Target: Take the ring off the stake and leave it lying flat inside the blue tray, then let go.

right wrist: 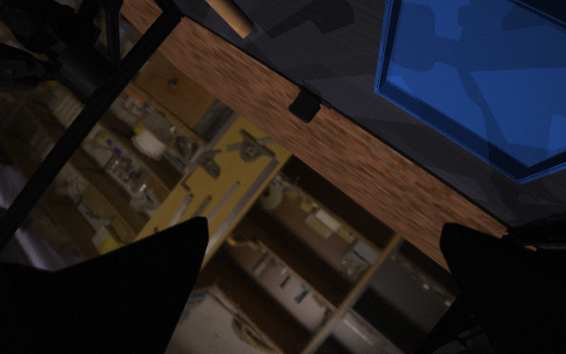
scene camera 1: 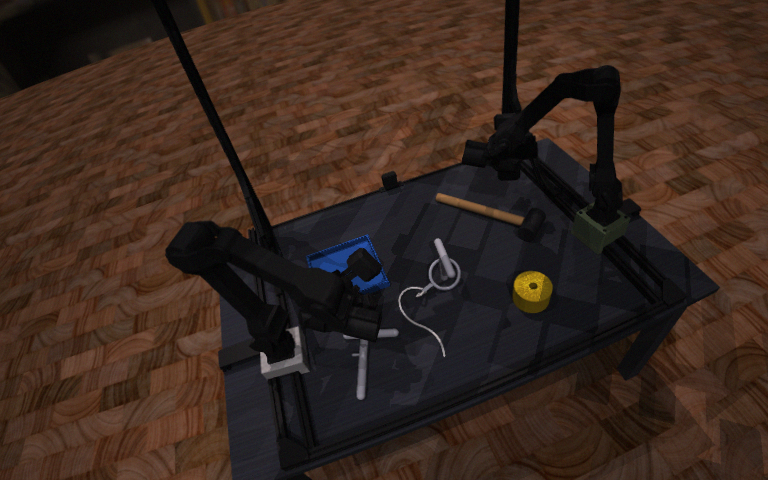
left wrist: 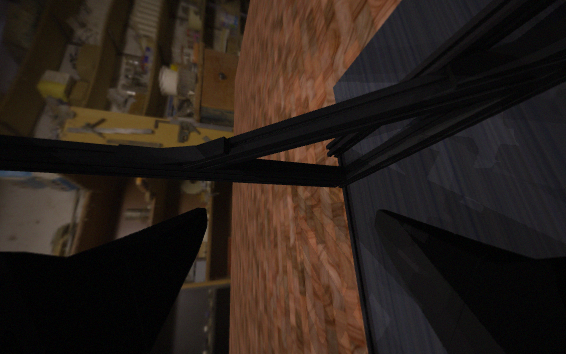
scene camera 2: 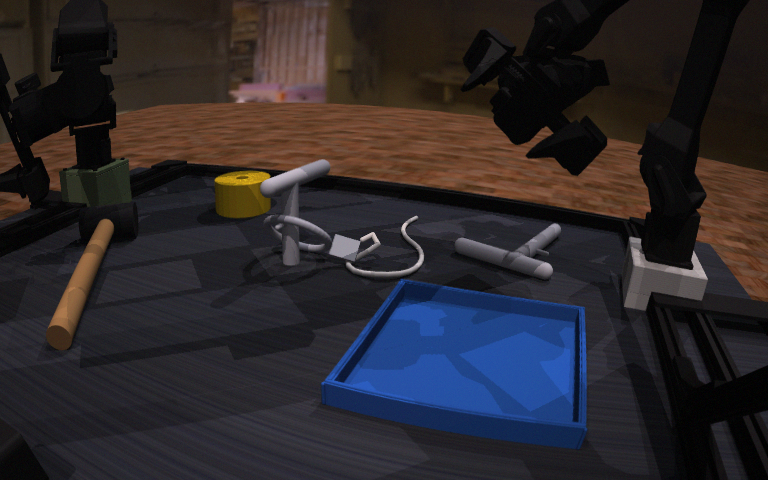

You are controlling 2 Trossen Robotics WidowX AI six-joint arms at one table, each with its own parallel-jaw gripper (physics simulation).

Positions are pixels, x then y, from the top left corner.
my right gripper: right wrist; scene camera 1 351, 260; scene camera 2; not seen in the left wrist view (out of frame)
yellow spool: scene camera 1; scene camera 2; not seen in the right wrist view (out of frame); not seen in the left wrist view (out of frame)
same spot on yellow spool: [scene camera 1: 532, 290] = [scene camera 2: 251, 176]
same spot on my right gripper: [right wrist: 136, 292] = [scene camera 2: 483, 80]
